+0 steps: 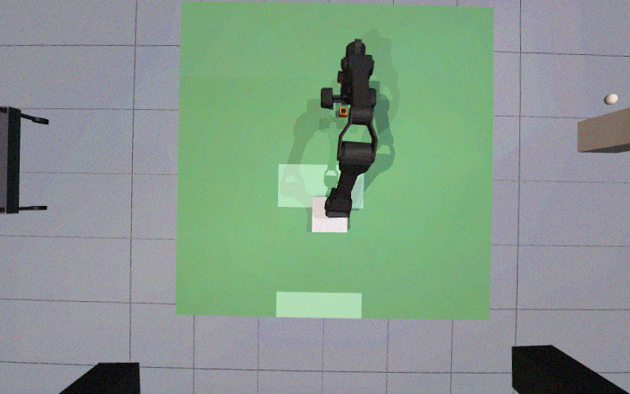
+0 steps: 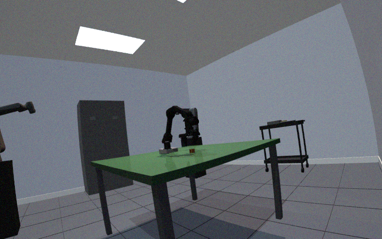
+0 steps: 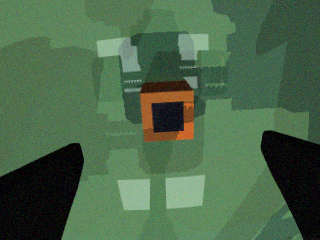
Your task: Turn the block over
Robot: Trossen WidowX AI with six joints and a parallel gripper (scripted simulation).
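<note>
Now: the orange block 4 cm below my gripper tip.
</note>
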